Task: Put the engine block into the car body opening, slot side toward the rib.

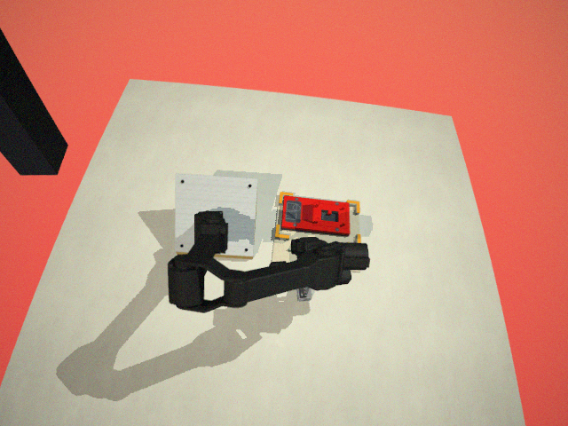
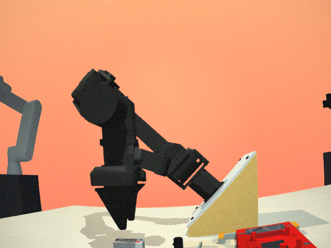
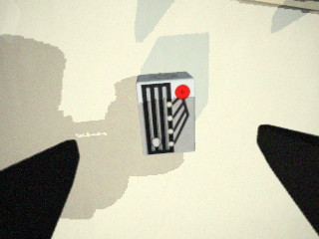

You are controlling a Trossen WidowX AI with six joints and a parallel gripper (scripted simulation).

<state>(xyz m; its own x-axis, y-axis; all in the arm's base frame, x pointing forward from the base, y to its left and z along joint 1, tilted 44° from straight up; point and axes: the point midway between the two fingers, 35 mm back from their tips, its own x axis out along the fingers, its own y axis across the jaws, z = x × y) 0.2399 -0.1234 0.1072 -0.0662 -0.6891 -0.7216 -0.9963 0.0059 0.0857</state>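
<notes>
Now: the engine block 50 mm below my gripper tip.
</notes>
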